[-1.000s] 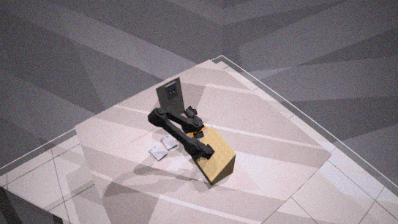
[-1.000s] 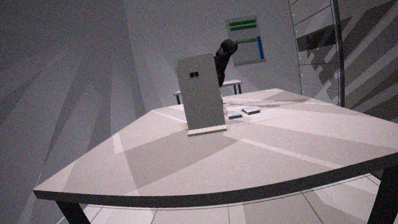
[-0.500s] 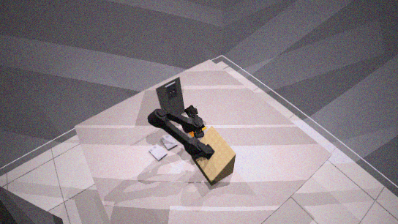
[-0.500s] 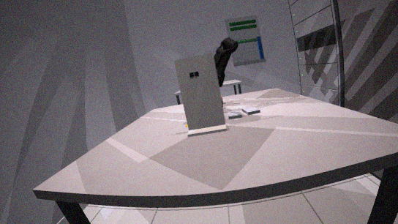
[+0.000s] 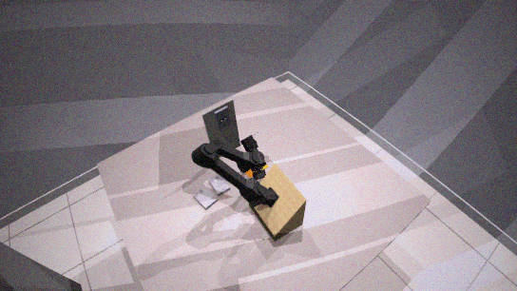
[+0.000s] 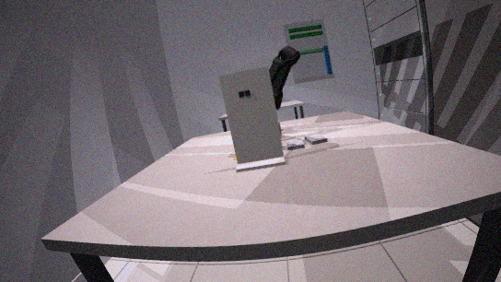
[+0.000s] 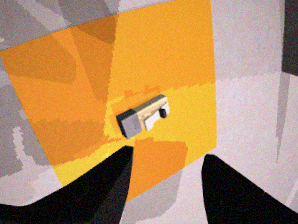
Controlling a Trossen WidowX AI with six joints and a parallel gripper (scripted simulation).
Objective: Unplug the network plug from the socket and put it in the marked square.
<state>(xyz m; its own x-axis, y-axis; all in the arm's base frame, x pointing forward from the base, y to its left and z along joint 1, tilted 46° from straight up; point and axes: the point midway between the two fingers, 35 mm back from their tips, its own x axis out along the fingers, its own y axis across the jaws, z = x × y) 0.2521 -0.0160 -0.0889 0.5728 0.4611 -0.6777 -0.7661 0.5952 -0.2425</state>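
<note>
My gripper tip is 1 cm short of the orange marked square and 4 cm above it. Also, from my gripper tip: grey panel 17 cm ahead, 6 cm to the left, 11 cm above.
</note>
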